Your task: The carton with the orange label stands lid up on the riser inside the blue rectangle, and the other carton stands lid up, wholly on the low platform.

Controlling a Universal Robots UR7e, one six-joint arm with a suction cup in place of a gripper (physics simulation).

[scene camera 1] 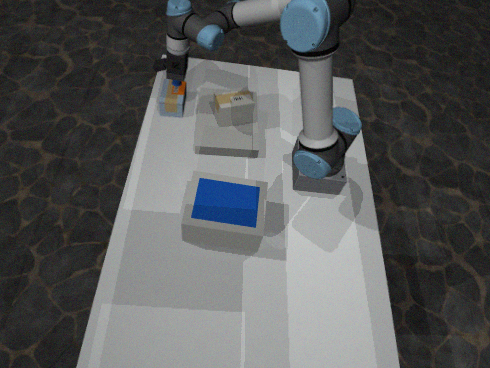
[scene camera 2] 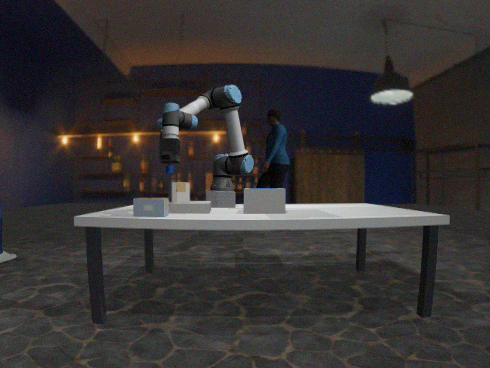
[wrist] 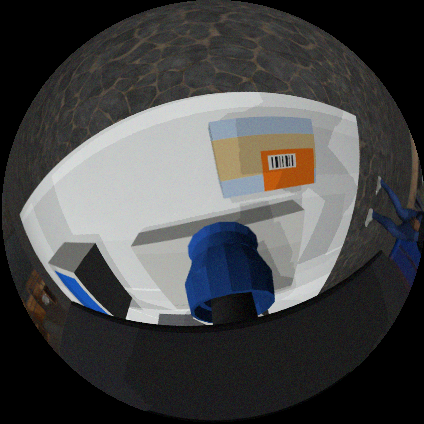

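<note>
The light blue carton with the orange label [scene camera 1: 171,105] [scene camera 2: 150,207] [wrist: 240,152] stands lid up on the table, beside the low platform [scene camera 1: 220,142] [scene camera 2: 197,207] [wrist: 165,265]. The other carton [scene camera 1: 234,112] [scene camera 2: 180,195], pale with tan tape and a barcode label, stands lid up on the low platform, toward its back right in scene camera 1. My suction cup [scene camera 1: 176,84] [scene camera 2: 170,169] [wrist: 223,239] is off and holds nothing. It hangs above carton height, apart from both cartons. The grey riser [scene camera 1: 220,240] [scene camera 2: 265,201] [wrist: 76,252] bears the blue rectangle [scene camera 1: 225,202] [wrist: 77,290] on top.
The arm's grey base block [scene camera 1: 318,185] [scene camera 2: 227,199] stands to the right of the platform in scene camera 1. The labelled carton is near the left edge of the white table [scene camera 1: 175,335] [scene camera 2: 260,223]. A person [scene camera 2: 276,145] stands behind the table.
</note>
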